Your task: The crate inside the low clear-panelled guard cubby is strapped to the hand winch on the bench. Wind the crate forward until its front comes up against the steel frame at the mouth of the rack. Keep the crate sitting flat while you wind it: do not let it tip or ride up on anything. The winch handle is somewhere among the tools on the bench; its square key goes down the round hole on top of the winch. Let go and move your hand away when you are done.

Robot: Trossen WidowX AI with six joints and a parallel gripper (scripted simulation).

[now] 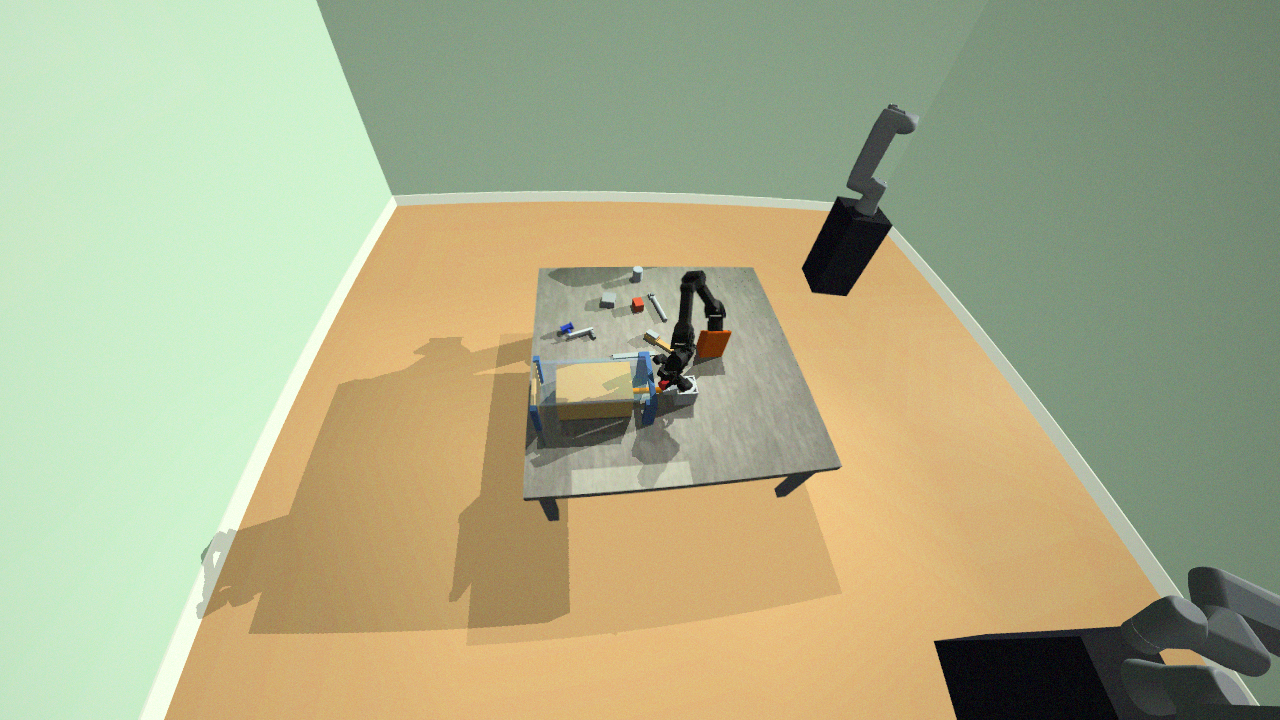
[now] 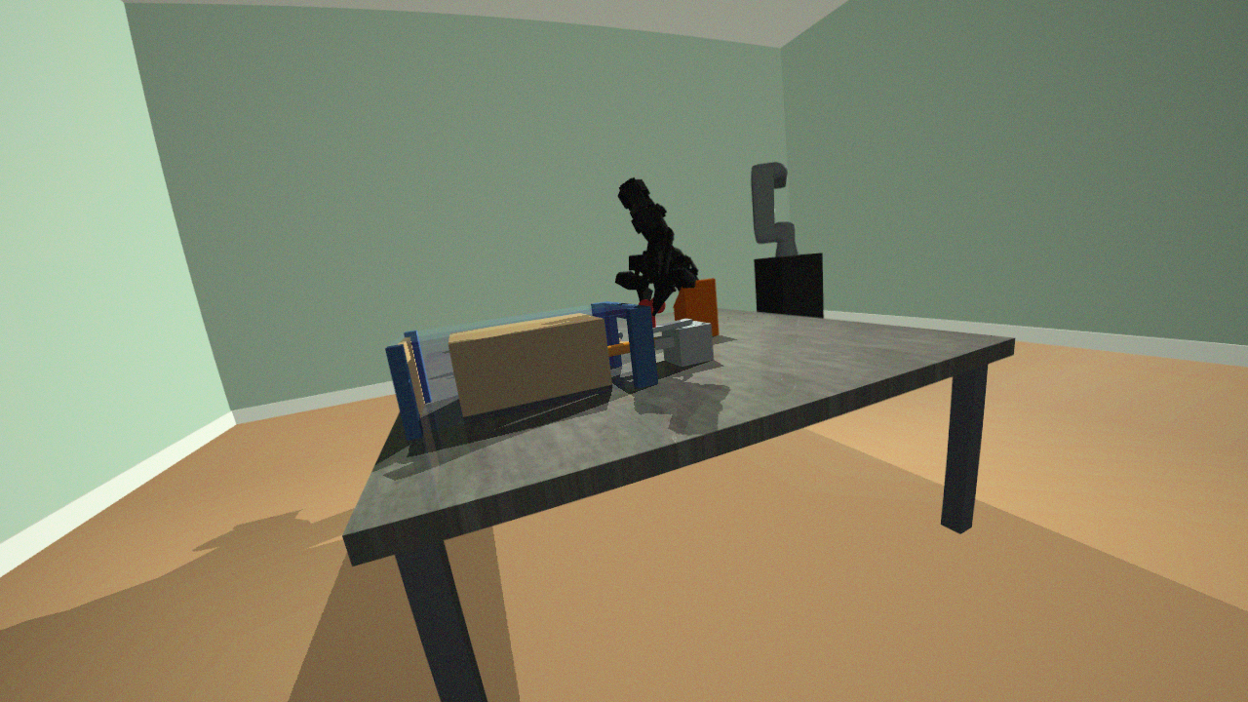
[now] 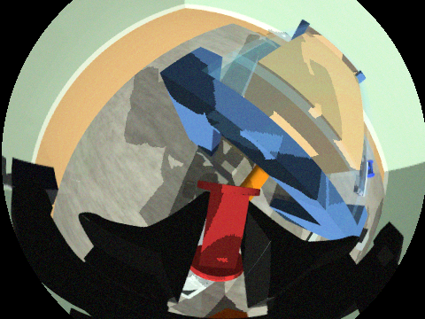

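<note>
My gripper tip is now 12 cm past the grey winch, 10 cm above it and 6 cm to the left of it. Round my gripper tip: tan-handled tool (34 cm to the right, 11 cm below, 1 cm behind); then red knob (1 cm to the right, 1 cm behind); then grey bar (26 cm to the right, 13 cm below, 11 cm ahead).
</note>
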